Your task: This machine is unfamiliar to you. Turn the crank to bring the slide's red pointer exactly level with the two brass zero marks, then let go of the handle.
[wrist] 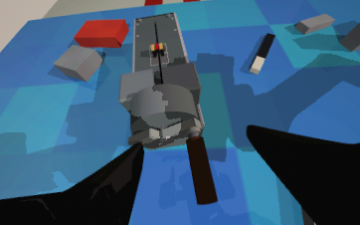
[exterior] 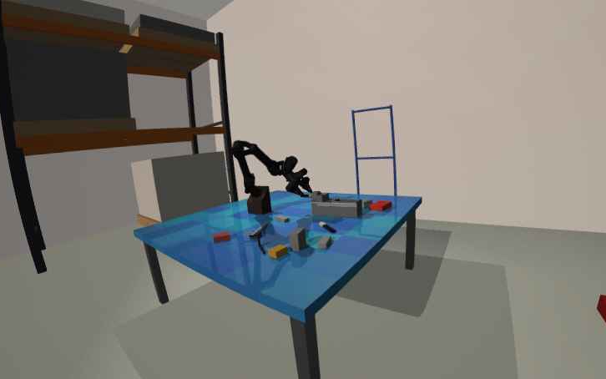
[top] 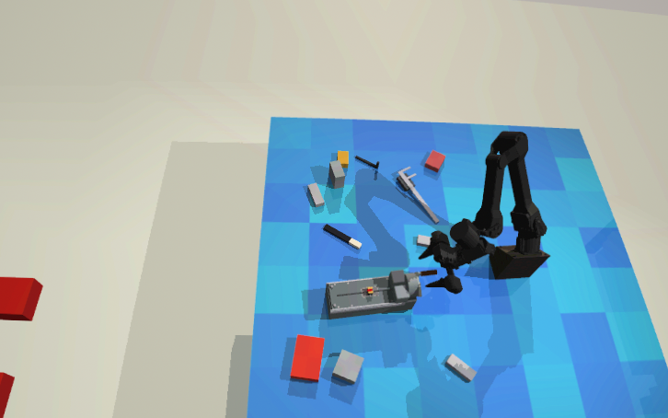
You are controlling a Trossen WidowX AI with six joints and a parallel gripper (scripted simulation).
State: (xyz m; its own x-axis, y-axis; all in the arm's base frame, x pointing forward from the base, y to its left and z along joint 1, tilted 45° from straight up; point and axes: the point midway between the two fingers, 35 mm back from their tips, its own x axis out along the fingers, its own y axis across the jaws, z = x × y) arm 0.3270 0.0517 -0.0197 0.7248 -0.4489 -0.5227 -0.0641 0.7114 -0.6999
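My gripper tip is now 2 cm past the brown crank handle and 1 cm above it. From my gripper tip the other things lie so: red block 16 cm behind, 50 cm to the right, 10 cm below; then red pointer 16 cm ahead, 4 cm to the left, 3 cm below; then black key 8 cm ahead, 49 cm to the right, 10 cm below.
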